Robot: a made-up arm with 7 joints. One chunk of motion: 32 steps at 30 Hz.
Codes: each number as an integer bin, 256 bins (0 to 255) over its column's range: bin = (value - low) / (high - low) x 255, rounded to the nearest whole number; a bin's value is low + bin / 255 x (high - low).
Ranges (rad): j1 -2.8..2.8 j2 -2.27..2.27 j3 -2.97..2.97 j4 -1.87..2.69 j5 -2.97..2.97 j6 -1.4..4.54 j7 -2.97..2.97
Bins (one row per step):
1: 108 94 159 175 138 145 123
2: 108 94 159 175 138 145 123
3: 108 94 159 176 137 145 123
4: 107 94 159 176 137 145 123
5: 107 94 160 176 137 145 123
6: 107 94 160 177 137 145 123
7: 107 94 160 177 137 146 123
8: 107 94 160 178 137 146 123
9: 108 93 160 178 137 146 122
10: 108 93 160 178 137 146 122
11: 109 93 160 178 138 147 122
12: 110 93 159 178 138 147 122
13: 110 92 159 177 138 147 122
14: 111 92 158 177 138 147 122
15: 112 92 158 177 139 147 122
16: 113 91 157 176 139 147 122
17: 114 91 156 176 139 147 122
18: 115 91 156 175 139 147 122
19: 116 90 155 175 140 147 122
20: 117 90 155 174 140 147 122
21: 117 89 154 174 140 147 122
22: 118 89 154 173 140 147 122
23: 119 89 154 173 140 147 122
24: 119 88 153 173 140 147 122
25: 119 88 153 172 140 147 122
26: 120 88 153 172 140 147 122
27: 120 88 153 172 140 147 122
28: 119 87 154 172 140 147 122
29: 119 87 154 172 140 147 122
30: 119 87 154 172 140 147 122
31: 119 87 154 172 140 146 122
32: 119 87 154 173 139 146 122
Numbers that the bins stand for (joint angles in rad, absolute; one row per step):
1: -0.4282 -0.5964 0.7338 1.2594 0.2446 1.9776 -0.1048
2: -0.4282 -0.5964 0.7338 1.2594 0.2446 1.9776 -0.1048
3: -0.4282 -0.5964 0.7338 1.2773 0.2213 1.9776 -0.1048
4: -0.4502 -0.5964 0.7338 1.2773 0.2213 1.9776 -0.1048
5: -0.4502 -0.5964 0.7571 1.2773 0.2213 1.9776 -0.1048
6: -0.4502 -0.5964 0.7571 1.2952 0.2213 1.9776 -0.1048
7: -0.4502 -0.5964 0.7571 1.2952 0.2213 2.0009 -0.1048
8: -0.4502 -0.5964 0.7571 1.3131 0.2213 2.0009 -0.1048
9: -0.4282 -0.6142 0.7571 1.3131 0.2213 2.0009 -0.1281
10: -0.4282 -0.6142 0.7571 1.3131 0.2213 2.0009 -0.1281
11: -0.4063 -0.6142 0.7571 1.3131 0.2446 2.0242 -0.1281
12: -0.3843 -0.6142 0.7338 1.3131 0.2446 2.0242 -0.1281
13: -0.3843 -0.6320 0.7338 1.2952 0.2446 2.0242 -0.1281
14: -0.3624 -0.6320 0.7105 1.2952 0.2446 2.0242 -0.1281
15: -0.3404 -0.6320 0.7105 1.2952 0.2679 2.0242 -0.1281
16: -0.3184 -0.6498 0.6872 1.2773 0.2679 2.0242 -0.1281
17: -0.2965 -0.6498 0.6639 1.2773 0.2679 2.0242 -0.1281
18: -0.2745 -0.6498 0.6639 1.2594 0.2679 2.0242 -0.1281
19: -0.2525 -0.6676 0.6406 1.2594 0.2912 2.0242 -0.1281
20: -0.2306 -0.6676 0.6406 1.2415 0.2912 2.0242 -0.1281
21: -0.2306 -0.6855 0.6173 1.2415 0.2912 2.0242 -0.1281
22: -0.2086 -0.6855 0.6173 1.2236 0.2912 2.0242 -0.1281
23: -0.1867 -0.6855 0.6173 1.2236 0.2912 2.0242 -0.1281
24: -0.1867 -0.7033 0.5940 1.2236 0.2912 2.0242 -0.1281
25: -0.1867 -0.7033 0.5940 1.2058 0.2912 2.0242 -0.1281
26: -0.1647 -0.7033 0.5940 1.2058 0.2912 2.0242 -0.1281
27: -0.1647 -0.7033 0.5940 1.2058 0.2912 2.0242 -0.1281
28: -0.1867 -0.7211 0.6173 1.2058 0.2912 2.0242 -0.1281
29: -0.1867 -0.7211 0.6173 1.2058 0.2912 2.0242 -0.1281
30: -0.1867 -0.7211 0.6173 1.2058 0.2912 2.0242 -0.1281
31: -0.1867 -0.7211 0.6173 1.2058 0.2912 2.0009 -0.1281
32: -0.1867 -0.7211 0.6173 1.2236 0.2679 2.0009 -0.1281

